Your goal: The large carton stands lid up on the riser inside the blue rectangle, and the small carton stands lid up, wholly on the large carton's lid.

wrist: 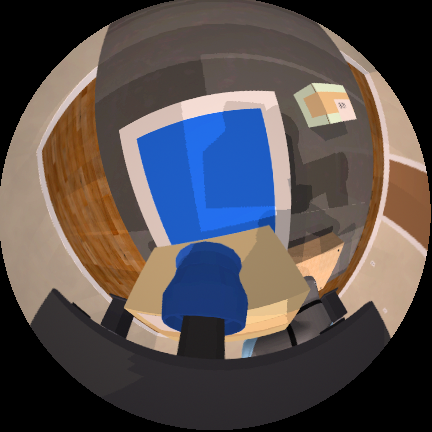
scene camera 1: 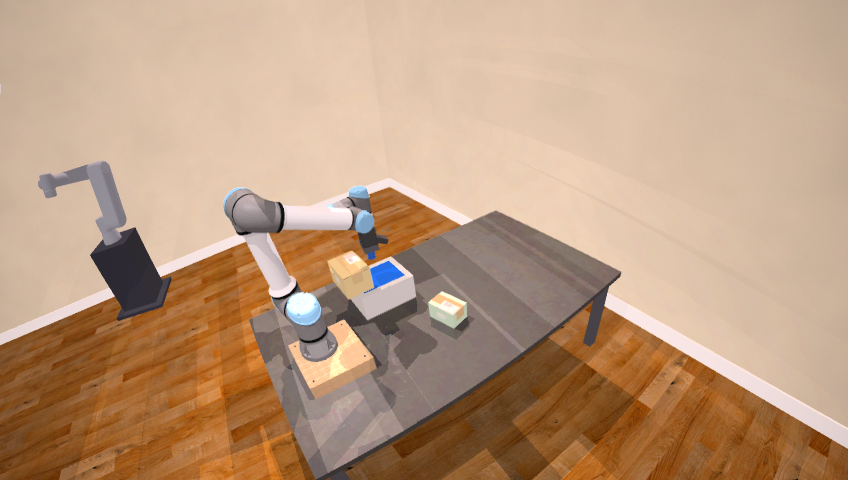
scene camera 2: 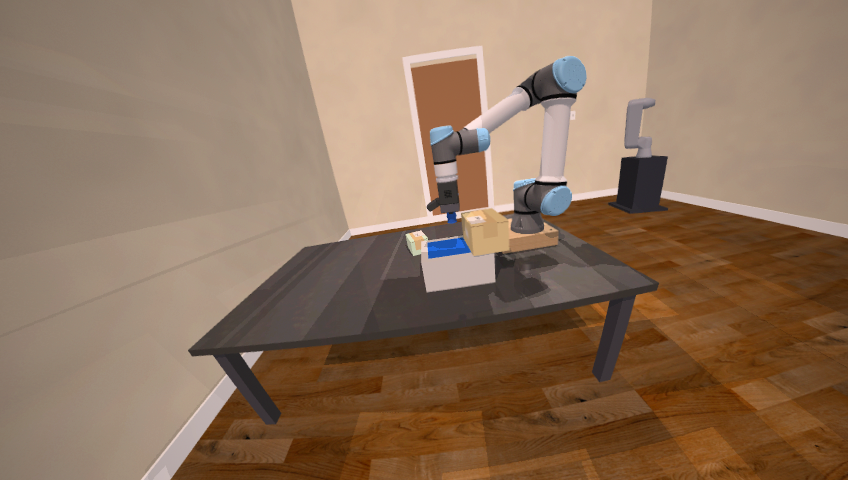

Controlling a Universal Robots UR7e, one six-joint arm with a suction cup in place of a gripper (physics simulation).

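The large tan carton (scene camera 1: 351, 274) (scene camera 2: 487, 231) (wrist: 270, 260) is lid up at the robot-base end of the white riser (scene camera 1: 389, 297) (scene camera 2: 458, 273) (wrist: 135, 155). It overlaps one end of the blue rectangle (scene camera 1: 387, 272) (scene camera 2: 446, 246) (wrist: 240, 165) and reaches past the riser's edge. The small pale green carton (scene camera 1: 447, 309) (scene camera 2: 416, 242) (wrist: 326, 105), with orange tape and a label on top, stands lid up on the table beside the riser. My blue suction cup (scene camera 1: 371, 255) (scene camera 2: 451, 218) (wrist: 207, 247) hangs beside the large carton at about lid height, over the blue area. It holds nothing; a narrow gap shows in scene camera 2.
The grey table (scene camera 1: 505, 255) (scene camera 2: 327, 297) (wrist: 225, 40) carries my wooden base block (scene camera 1: 351, 350) (scene camera 2: 535, 240) (wrist: 320, 255), close to the large carton's end of the riser. Another grey arm stands on a dark pedestal (scene camera 1: 124, 270) (scene camera 2: 639, 181) on the floor, away from the table.
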